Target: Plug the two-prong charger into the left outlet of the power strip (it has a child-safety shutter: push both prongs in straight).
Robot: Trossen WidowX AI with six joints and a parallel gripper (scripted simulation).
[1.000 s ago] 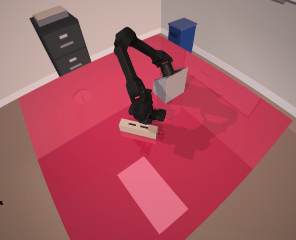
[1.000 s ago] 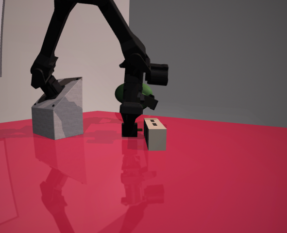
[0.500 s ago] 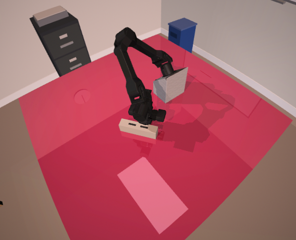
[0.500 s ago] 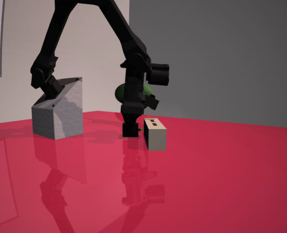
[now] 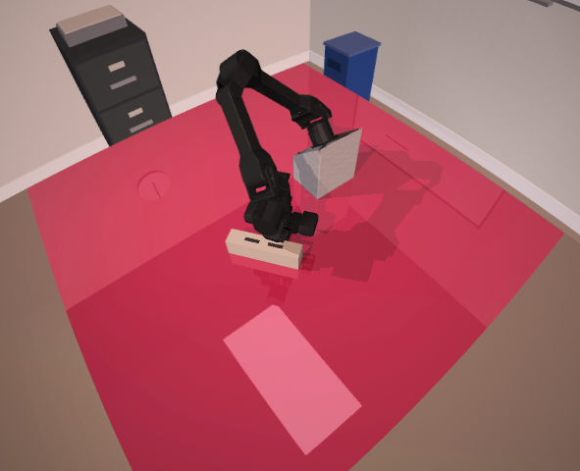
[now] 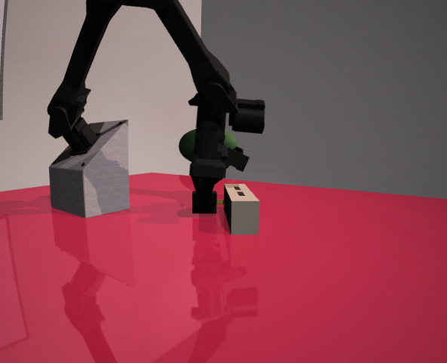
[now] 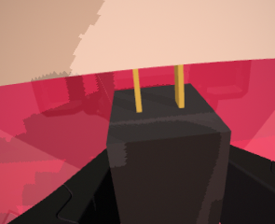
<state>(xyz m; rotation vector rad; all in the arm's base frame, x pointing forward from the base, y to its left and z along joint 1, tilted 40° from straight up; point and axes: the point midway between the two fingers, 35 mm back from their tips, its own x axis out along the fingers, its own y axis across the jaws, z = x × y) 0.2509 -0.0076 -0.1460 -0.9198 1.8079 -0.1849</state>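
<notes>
The charger lies 1 cm to the left of my gripper tip, 1 cm ahead of it and 1 cm above it.
</notes>
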